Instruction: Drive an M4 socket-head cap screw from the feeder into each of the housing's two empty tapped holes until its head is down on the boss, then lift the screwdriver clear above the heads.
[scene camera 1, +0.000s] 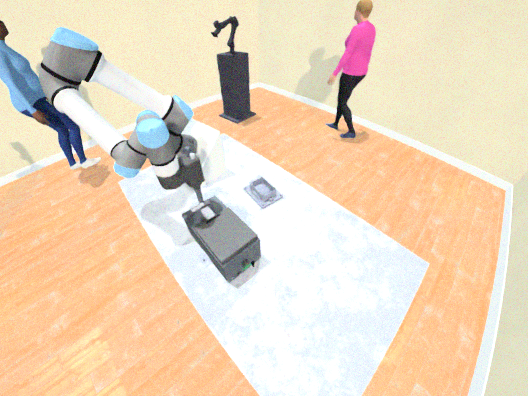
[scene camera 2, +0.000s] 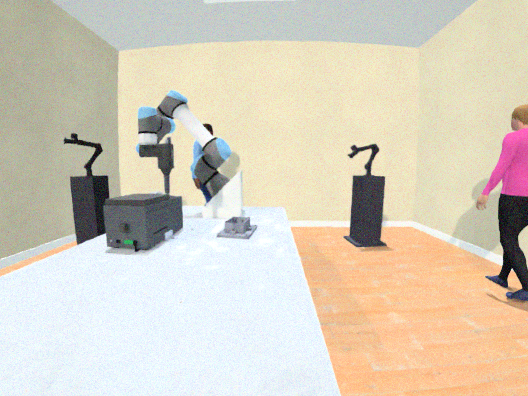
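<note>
The dark grey screw feeder (scene camera 1: 227, 235) (scene camera 2: 162, 215) stands on the white table. My screwdriver (scene camera 1: 201, 196) (scene camera 2: 167, 187) points down, with its tip at the feeder's pick-up end, in front of the lid. In the scene camera 2 view the tip's lower end is hidden behind the feeder. Whether a screw is on the bit cannot be seen. The grey housing (scene camera 1: 264, 189) (scene camera 2: 237, 224), a small open box on a flat base plate, stands apart from the feeder, right of it in the scene camera 2 view. Its tapped holes and any screw heads are too small to make out.
The white table (scene camera 1: 320, 300) (scene camera 2: 200, 310) carries the feeder, housing and arm base. Dark pedestals (scene camera 1: 235, 85) (scene camera 2: 367, 210) with small black arms stand on the floor beyond. A person in pink (scene camera 1: 359, 50) (scene camera 2: 515, 160) and one in blue (scene camera 1: 20, 75) (scene camera 2: 197, 155) stand off the table.
</note>
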